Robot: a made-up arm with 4 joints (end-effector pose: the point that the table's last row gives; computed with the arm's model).
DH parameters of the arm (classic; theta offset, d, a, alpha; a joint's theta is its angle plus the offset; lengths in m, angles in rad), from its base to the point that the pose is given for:
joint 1: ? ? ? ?
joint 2: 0 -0.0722 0.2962 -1.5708
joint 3: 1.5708 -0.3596 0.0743 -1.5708
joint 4: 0 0.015 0.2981 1.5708
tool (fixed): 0 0.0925 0 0
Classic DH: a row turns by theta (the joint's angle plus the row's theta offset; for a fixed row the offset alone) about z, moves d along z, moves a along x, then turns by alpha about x.
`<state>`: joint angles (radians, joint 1 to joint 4).
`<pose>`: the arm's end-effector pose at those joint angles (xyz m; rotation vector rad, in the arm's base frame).
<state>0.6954 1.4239 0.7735 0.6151</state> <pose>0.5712 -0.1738 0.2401 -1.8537 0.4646 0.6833</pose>
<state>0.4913 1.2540 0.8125 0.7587</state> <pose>0.5171 -0.3200 0.1532 -1.6946 0.7663 0.5694</pose>
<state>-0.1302 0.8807 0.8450 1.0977</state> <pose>0.1832 -0.5654 -0.0380 -1.1189 1.4090 0.1691</pose>
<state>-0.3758 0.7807 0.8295 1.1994</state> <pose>0.0305 -0.5837 -0.0861 -0.8642 1.5774 -0.0120</pose>
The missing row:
joint 1: -1.5708 0.281 0.0444 1.5708
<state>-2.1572 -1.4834 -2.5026 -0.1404</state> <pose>0.2264 0.0958 -0.2576 -1.5160 -0.3664 1.4045</pose>
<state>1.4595 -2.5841 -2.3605 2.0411</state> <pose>-0.5709 0.1316 0.6768 0.1484 -1.5608 0.7638</pose>
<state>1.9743 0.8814 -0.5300 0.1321</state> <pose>0.3768 0.6060 0.4532 -0.3843 -0.7994 1.3072</pose>
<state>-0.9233 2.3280 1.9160 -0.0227</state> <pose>-0.2527 -0.1068 0.4256 -0.3512 2.3322 0.4902</pose>
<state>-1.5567 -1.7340 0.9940 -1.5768</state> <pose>0.0670 -0.0478 -0.0096 -0.0870 2.8584 0.8502</pose>
